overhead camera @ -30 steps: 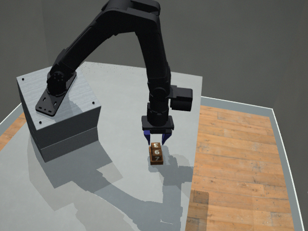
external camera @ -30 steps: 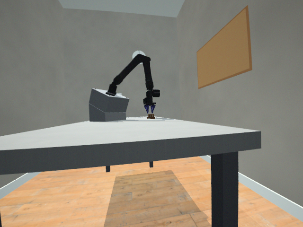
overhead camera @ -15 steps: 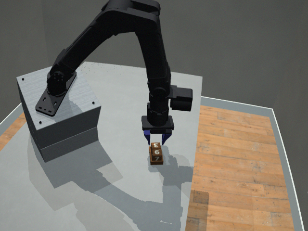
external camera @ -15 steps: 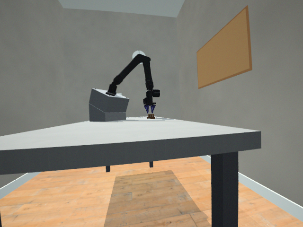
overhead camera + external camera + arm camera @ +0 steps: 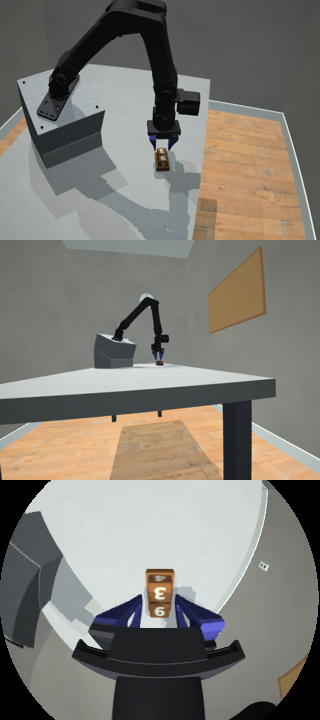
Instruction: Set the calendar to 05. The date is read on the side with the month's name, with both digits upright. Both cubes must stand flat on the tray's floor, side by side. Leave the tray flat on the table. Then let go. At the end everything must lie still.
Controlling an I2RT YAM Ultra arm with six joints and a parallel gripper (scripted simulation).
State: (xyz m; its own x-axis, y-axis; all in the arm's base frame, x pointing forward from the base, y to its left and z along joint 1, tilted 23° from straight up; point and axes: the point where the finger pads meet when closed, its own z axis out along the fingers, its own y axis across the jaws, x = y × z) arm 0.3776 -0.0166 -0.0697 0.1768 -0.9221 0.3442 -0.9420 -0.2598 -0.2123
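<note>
My gripper is now 30 mm above the brown wooden cube. Also, from my hand: brown tray (20 mm to the right, 50 mm below).
</note>
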